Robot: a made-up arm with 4 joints.
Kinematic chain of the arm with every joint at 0, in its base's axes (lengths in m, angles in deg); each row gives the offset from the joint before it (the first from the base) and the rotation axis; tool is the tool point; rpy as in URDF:
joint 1: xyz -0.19 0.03 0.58 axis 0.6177 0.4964 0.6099
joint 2: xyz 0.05 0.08 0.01 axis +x
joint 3: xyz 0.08 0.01 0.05 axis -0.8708 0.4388 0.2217
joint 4: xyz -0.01 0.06 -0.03 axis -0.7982 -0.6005 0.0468
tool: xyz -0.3 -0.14 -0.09 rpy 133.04 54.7 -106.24
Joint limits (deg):
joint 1: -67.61..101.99
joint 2: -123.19..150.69
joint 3: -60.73..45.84
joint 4: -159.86..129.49
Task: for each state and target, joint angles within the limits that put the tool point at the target. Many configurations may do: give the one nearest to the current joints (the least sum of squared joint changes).
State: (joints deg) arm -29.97 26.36 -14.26 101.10
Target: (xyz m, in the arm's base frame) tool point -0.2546 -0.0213 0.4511
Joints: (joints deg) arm -1.44 17.74 -28.52 125.72
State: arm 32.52 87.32 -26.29 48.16
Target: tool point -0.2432 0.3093 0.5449
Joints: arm -6.46 100.42 -31.21 61.79
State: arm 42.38 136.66 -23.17 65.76
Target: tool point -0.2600 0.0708 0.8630
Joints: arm 73.23 114.19 -39.27 54.97
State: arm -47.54 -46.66 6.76 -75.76
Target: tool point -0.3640 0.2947 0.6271
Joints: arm -1.53 -84.71 35.13 -75.58
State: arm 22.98 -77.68 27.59 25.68
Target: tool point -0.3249 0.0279 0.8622
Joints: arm 57.71 -102.69 45.84 -0.28
